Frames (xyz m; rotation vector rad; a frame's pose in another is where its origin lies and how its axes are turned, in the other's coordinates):
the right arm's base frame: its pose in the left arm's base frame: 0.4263 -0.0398 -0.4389 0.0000 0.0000 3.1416
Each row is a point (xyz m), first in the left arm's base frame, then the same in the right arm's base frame.
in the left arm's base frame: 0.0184 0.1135 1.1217
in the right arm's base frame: 0.4079 -0.1533 1.5606
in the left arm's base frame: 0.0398 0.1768 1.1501
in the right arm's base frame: 0.3865 -0.2166 1.5890
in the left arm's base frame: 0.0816 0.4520 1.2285
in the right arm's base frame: 0.3447 -0.4918 1.6674
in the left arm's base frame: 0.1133 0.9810 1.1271
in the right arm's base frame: 0.3130 -1.0208 1.5660
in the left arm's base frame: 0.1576 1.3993 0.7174
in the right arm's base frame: 0.2687 -1.4391 1.1563
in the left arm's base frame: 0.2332 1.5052 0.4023
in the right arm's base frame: 0.1931 -1.5450 0.8412
